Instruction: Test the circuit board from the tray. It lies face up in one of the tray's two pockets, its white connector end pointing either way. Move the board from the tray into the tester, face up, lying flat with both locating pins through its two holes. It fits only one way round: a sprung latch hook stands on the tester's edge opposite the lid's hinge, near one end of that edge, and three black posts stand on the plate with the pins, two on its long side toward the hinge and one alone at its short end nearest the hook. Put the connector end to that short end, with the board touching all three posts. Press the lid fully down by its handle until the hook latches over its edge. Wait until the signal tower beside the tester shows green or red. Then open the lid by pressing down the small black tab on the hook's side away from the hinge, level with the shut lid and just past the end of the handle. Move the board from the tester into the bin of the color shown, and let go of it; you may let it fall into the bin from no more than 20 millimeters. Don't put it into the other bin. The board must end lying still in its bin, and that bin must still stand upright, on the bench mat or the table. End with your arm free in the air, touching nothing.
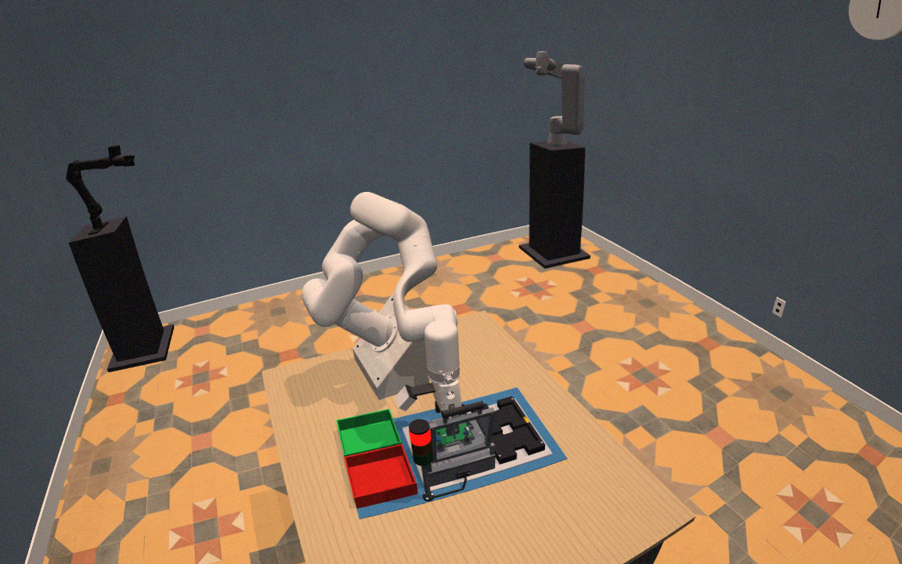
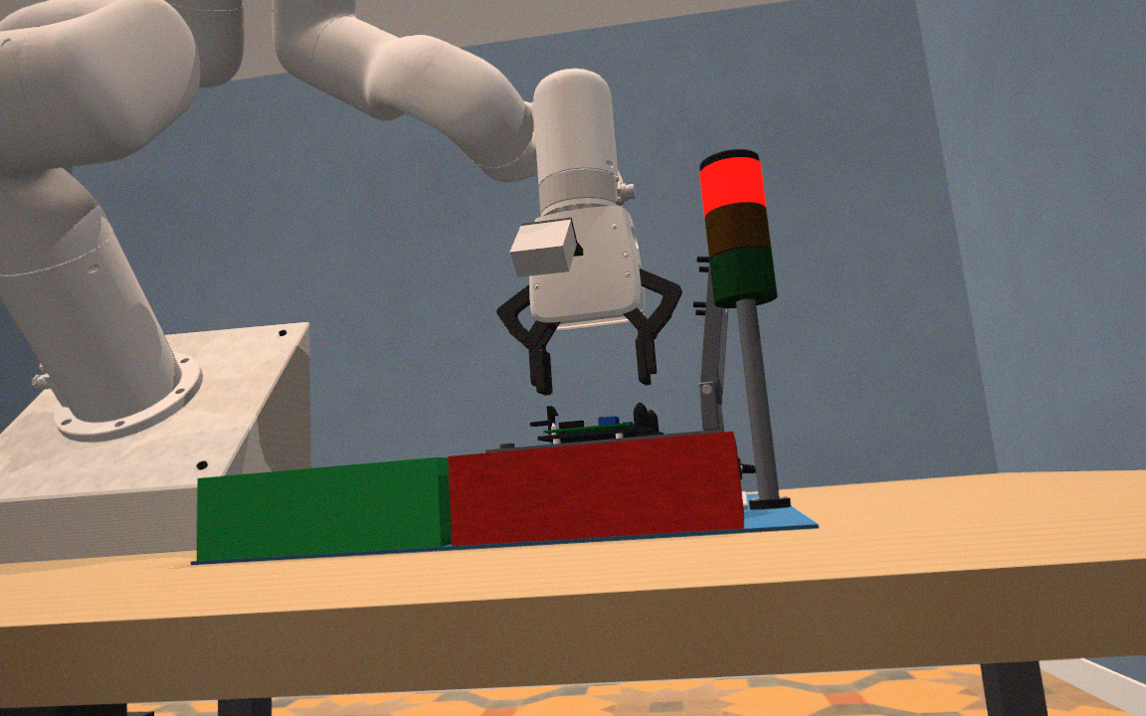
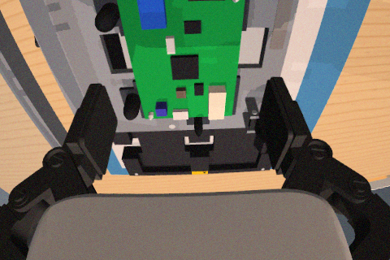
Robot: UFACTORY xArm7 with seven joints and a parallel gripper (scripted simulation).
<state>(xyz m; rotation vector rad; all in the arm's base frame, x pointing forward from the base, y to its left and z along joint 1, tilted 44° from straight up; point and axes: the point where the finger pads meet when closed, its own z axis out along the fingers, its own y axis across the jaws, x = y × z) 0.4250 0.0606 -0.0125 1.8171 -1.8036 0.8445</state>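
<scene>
Now: hand 50 mm above the green circuit board. The rest, counted from my hand: tester plate: 50 mm below, 10 mm to the left, 10 mm ahead; then tester lid: 120 mm ahead, 70 mm above; then black latch tab: 60 mm to the left, 60 mm behind, 30 mm below.
</scene>
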